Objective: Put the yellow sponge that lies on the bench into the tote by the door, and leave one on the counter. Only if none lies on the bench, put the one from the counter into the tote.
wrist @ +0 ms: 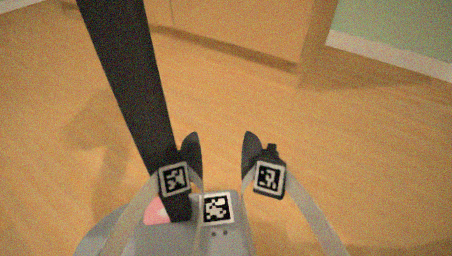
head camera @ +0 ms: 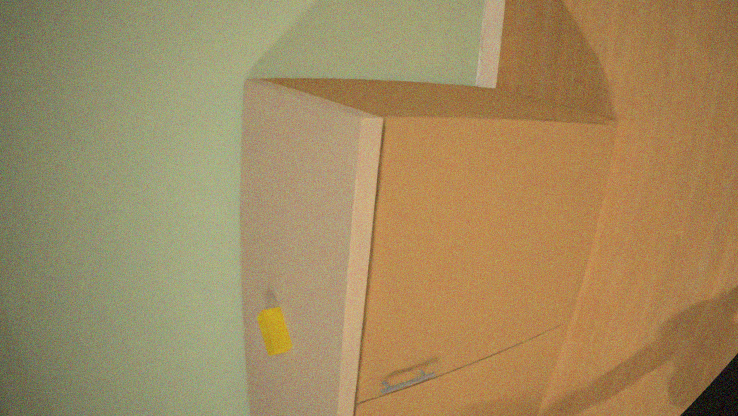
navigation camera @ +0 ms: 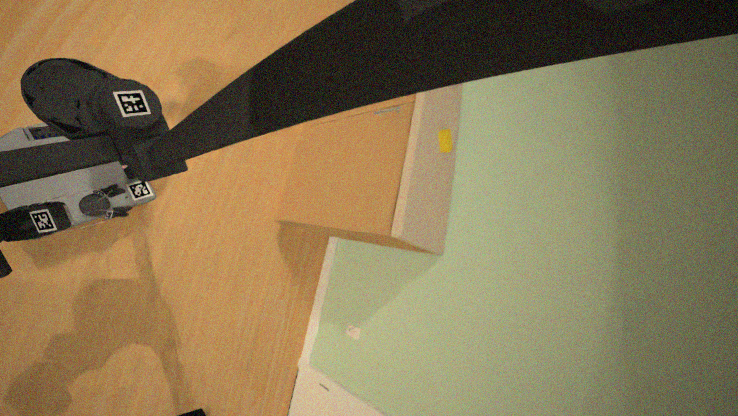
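Pixels of known places: gripper, between the fingertips: (navigation camera: 127,198); robot's base, origin of its link: (navigation camera: 95,202).
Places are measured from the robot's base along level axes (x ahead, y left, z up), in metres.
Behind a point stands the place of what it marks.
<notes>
A yellow sponge (head camera: 274,331) @[z 0.942, x 0.101, y 1.146 m] (navigation camera: 445,141) @[z 0.941, x 0.102, y 1.147 m] lies on the greyish top (head camera: 304,206) @[z 0.910, x 0.304, y 0.879 m] (navigation camera: 428,206) @[z 0.910, x 0.352, y 0.907 m] of a wooden cabinet, which looks like the counter. No bench or identifiable tote shows in the current views. My gripper (wrist: 221,149) @[z 0.407, x 0.003, y 0.072 m] is open in the wrist view, with bare floor between its fingertips and nothing held. It is over the floor, apart from the sponge. I cannot make out the fingers in the navigation view.
The cabinet front (head camera: 480,222) @[z 0.598, x 0.193, y 0.766 m] (navigation camera: 346,170) @[z 0.564, x 0.143, y 0.808 m] (wrist: 240,25) has a handle (head camera: 409,382) @[z 0.742, x -0.085, y 0.962 m]. Green wall stands behind it. A white door (navigation camera: 330,397) @[z 0.351, x 1.538, y 0.383 m] shows partly at the navigation view's bottom, with a black piece (navigation camera: 192,412) @[z 0.011, x 1.101, y -0.166 m] of something unclear to its left. My dark mast crosses that view.
</notes>
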